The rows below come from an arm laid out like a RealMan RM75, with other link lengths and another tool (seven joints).
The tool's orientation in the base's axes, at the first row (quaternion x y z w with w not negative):
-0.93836, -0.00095, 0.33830, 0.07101
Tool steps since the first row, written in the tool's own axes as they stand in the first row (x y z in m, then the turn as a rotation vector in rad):
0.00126, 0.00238, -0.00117, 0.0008, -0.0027, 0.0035
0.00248, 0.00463, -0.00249, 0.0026, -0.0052, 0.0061
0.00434, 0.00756, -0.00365, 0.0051, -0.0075, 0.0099
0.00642, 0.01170, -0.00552, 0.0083, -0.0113, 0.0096
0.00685, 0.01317, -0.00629, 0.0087, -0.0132, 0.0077
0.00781, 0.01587, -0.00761, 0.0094, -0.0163, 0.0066
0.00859, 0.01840, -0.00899, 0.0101, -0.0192, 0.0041
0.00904, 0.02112, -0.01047, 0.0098, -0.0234, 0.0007
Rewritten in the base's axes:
0.00160, -0.00245, -0.00023, -0.0015, 0.0032, -0.0028
0.00328, -0.00479, -0.00030, -0.0016, 0.0061, -0.0056
0.00531, -0.00775, -0.00099, -0.0020, 0.0090, -0.0098
0.00791, -0.01199, -0.00144, 0.0008, 0.0129, -0.0111
0.00867, -0.01353, -0.00132, 0.0024, 0.0145, -0.0096
0.01012, -0.01633, -0.00129, 0.0038, 0.0175, -0.0088
0.01148, -0.01898, -0.00107, 0.0061, 0.0201, -0.0070
0.01264, -0.02185, -0.00060, 0.0082, 0.0237, -0.0036

